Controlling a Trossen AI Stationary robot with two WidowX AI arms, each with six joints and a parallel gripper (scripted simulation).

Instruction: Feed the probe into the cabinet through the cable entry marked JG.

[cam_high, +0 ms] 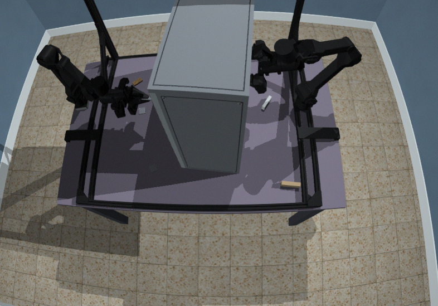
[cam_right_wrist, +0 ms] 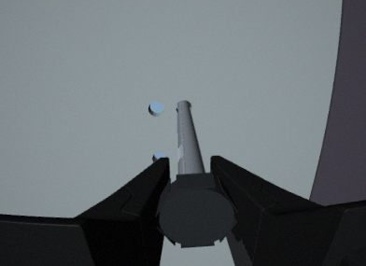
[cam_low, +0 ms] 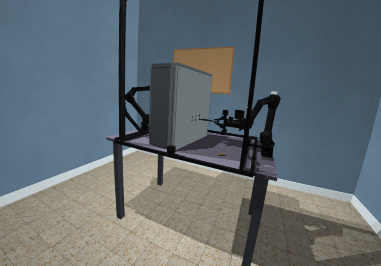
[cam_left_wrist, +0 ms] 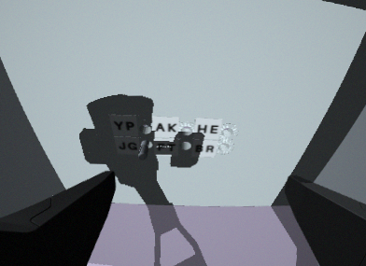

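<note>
Right now the JG mark is 180 mm to the left of my right hand, 40 mm ahead of it and 10 mm below it. Also, from my right hand: wooden block (580 mm to the left, 270 mm ahead, 170 mm below); probe (100 mm to the left, 10 mm ahead); white block (490 mm to the left, 170 mm below, 90 mm behind).
</note>
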